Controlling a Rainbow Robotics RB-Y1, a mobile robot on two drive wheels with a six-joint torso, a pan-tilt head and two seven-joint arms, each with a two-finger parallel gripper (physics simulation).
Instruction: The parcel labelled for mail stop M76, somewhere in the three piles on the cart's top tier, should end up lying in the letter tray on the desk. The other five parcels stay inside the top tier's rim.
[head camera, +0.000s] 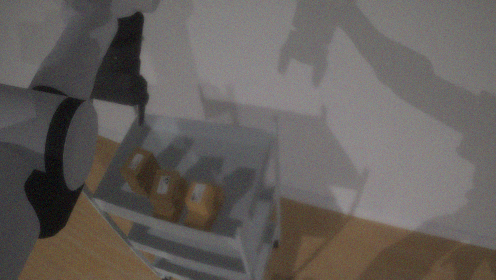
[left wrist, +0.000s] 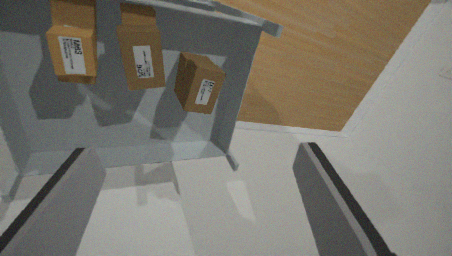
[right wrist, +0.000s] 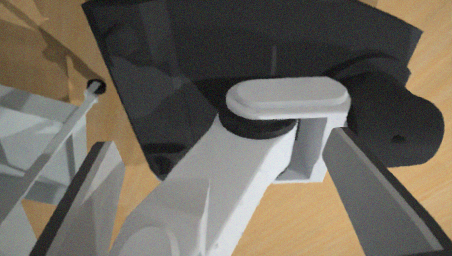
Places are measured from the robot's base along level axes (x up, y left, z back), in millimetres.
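Where they show: left gripper, fingertip midpoint: (head camera: 114, 116) (left wrist: 200, 157); right gripper, fingertip midpoint: (right wrist: 227, 148).
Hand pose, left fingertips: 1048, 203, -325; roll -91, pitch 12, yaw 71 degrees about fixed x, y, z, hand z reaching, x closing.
Things, the pixels of their top centre, and the offset from my left fingertips, as dx, dy, dz.
- middle pile's top parcel at its top centre: (left wrist: 143, 62) (head camera: 163, 184) -283, -20, -41
- brighter orange parcel at its top centre: (left wrist: 72, 56) (head camera: 198, 192) -283, -105, -3
Three piles of brown parcels stand on the cart's top tier (head camera: 125, 210) (left wrist: 242, 85). The middle pile's top parcel (head camera: 166, 186) (left wrist: 142, 60) has a blurred label that looks like M76. The parcel (head camera: 140, 165) (left wrist: 201, 85) at one side looks like M77; the brighter orange parcel (head camera: 202, 195) (left wrist: 72, 52) at the other has an M8-something label. Lower parcels are mostly hidden. My left gripper (head camera: 142, 114) (left wrist: 200, 157) is open and empty, above and near the tier's wall-side corner, apart from the parcels. My right gripper (right wrist: 227, 148) is open and empty. The desk and letter tray do not show.
The cart's lower shelves (head camera: 175, 250) show under the top tier. A white wall (head camera: 400, 165) (left wrist: 400, 150) stands behind the cart. In the right wrist view, the dark robot base (right wrist: 190, 45) and a white robot link (right wrist: 185, 195) lie beyond the fingers, with a cart post (right wrist: 55, 137) at the left.
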